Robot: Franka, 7 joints.
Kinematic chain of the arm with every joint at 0, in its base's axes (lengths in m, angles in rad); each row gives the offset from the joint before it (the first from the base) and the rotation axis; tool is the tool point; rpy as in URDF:
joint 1: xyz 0 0 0.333 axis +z
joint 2: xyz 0 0 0 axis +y
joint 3: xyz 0 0 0.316 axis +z
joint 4: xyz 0.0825 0 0 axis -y
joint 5: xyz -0.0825 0 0.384 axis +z
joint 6: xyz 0 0 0 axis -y
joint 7: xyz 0.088 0 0 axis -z
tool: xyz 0 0 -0.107 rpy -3.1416 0 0
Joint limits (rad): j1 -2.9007..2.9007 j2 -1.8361..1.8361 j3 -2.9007..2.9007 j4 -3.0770..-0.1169 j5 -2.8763..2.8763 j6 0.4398..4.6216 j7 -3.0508..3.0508
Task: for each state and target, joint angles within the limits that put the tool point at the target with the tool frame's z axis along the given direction. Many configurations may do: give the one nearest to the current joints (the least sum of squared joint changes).
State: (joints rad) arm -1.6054 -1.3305 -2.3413 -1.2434 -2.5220 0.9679 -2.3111
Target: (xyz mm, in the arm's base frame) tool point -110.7 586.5 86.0 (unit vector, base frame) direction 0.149 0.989 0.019
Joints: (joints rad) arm -1.6881 -0.8114 -2.8020 -2.0300 -2.8763 1.8061 -2.3111
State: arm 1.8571 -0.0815 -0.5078 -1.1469 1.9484 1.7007 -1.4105
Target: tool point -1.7 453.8 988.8 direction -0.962 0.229 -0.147
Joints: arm 1.6614 0.2766 -0.6319 -0.5597 1.7815 1.3757 -1.4105
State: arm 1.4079 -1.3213 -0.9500 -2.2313 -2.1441 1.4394 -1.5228
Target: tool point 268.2 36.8 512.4 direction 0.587 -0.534 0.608
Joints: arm 0.7466 -1.1453 -0.3170 -3.0770 -2.5285 1.4334 -1.5228
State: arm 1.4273 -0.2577 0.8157 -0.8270 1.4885 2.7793 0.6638
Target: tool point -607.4 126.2 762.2 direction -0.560 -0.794 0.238
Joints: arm 1.8636 0.2646 1.1663 -1.3830 1.5569 2.0458 0.6638
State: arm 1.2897 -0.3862 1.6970 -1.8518 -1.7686 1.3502 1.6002
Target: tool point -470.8 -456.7 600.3 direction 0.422 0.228 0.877
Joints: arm 1.5328 -1.0738 1.8317 -1.3361 -2.0007 0.9721 1.6002
